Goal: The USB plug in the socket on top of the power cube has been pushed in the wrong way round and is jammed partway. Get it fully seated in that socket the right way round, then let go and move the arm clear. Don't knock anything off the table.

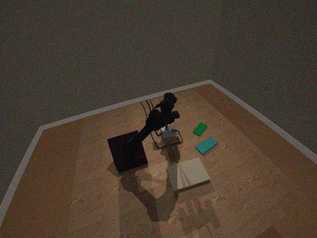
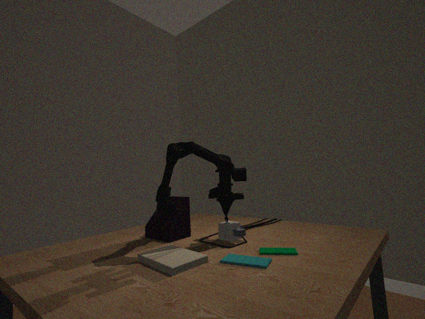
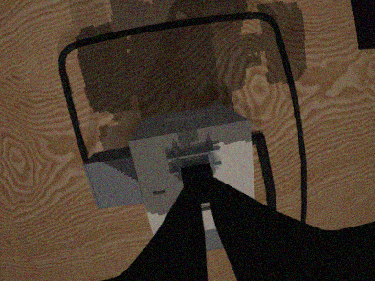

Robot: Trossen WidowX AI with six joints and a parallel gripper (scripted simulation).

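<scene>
Now: gripper tip 2 cm above the USB plug. Also, from my gripper tip: green flat block 27 cm ahead, 8 cm to the right, 12 cm below; then pale flat box 4 cm behind, 33 cm to the right, 11 cm below; then teal card 21 cm ahead, 23 cm to the right, 12 cm below.
</scene>
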